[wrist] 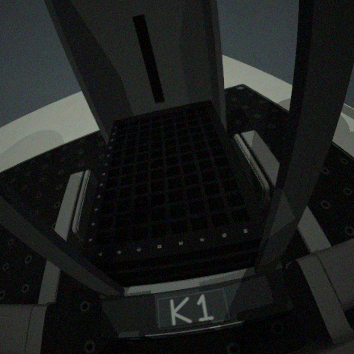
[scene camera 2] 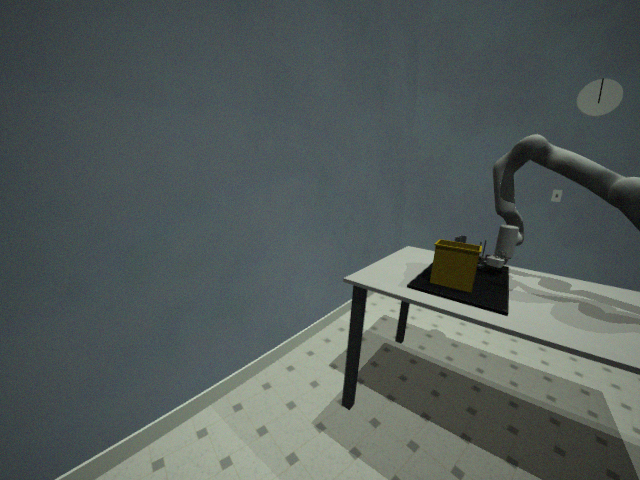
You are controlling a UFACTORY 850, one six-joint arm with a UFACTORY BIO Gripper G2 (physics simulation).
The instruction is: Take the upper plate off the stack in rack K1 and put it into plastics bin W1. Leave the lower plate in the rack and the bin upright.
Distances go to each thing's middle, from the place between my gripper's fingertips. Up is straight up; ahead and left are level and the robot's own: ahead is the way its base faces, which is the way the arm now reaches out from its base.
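The yellow plastics bin W1 [scene camera 2: 454,265] is what I can see here, and it's 380 mm to the left of my hand, 40 mm ahead of it and 40 mm above it.
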